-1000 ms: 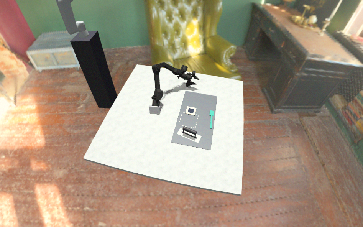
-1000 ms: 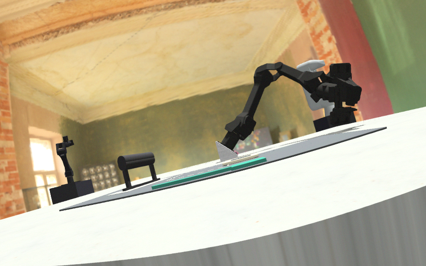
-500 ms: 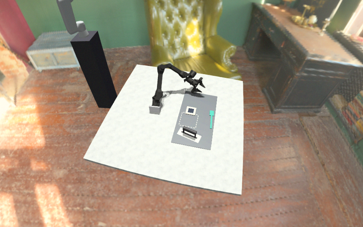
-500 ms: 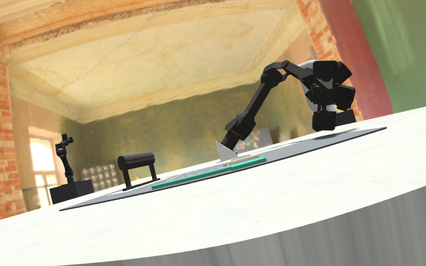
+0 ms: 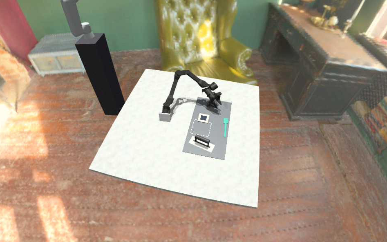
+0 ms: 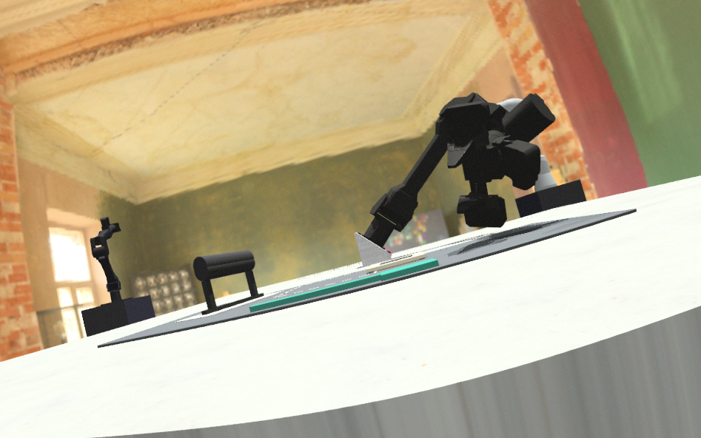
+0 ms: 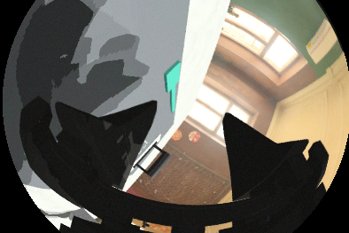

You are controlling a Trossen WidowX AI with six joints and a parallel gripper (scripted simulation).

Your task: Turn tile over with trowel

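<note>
The black-handled float lies 35 cm to the right of my gripper tip, 16 cm behind it and 4 cm below it. Round my gripper tip: cream tile 14 cm behind, 8 cm to the right, 7 cm below; teal trowel 15 cm to the right, 8 cm below, 6 cm ahead; grey mat 15 cm to the right, 10 cm below, 8 cm behind.
</note>
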